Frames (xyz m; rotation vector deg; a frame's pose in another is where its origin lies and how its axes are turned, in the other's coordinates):
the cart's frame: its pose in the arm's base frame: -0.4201 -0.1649 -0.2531 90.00 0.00 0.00
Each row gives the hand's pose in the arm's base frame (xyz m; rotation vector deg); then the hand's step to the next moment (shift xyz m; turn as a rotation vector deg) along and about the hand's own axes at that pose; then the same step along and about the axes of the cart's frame.
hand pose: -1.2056 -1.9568 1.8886 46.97 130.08 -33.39
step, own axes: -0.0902 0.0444 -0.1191 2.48 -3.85 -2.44
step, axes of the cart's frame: 0.0340 0.1373 -0.0654 -5.14 0.66 0.30
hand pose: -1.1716 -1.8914 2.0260 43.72 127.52 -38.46
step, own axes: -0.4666 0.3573 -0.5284 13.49 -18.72 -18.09
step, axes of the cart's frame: 0.2923 0.5916 -0.4349 -28.52 6.11 -2.98
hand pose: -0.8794 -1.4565 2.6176 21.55 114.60 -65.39
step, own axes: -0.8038 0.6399 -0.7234 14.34 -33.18 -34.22
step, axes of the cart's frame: 0.5438 0.4334 -1.0466 -45.41 18.65 -8.22
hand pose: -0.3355 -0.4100 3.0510 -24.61 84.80 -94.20
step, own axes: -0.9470 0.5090 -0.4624 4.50 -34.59 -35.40
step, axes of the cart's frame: 0.3850 -0.3149 -1.0594 -41.16 22.48 -16.45
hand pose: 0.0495 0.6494 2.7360 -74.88 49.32 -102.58
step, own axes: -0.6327 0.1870 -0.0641 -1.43 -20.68 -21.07
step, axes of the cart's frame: 0.0994 -0.4677 -0.4591 -23.68 11.55 -13.39
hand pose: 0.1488 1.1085 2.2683 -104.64 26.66 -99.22
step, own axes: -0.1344 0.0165 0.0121 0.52 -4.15 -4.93
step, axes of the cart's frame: 0.0008 -0.1158 -0.0712 -5.37 2.95 -2.08
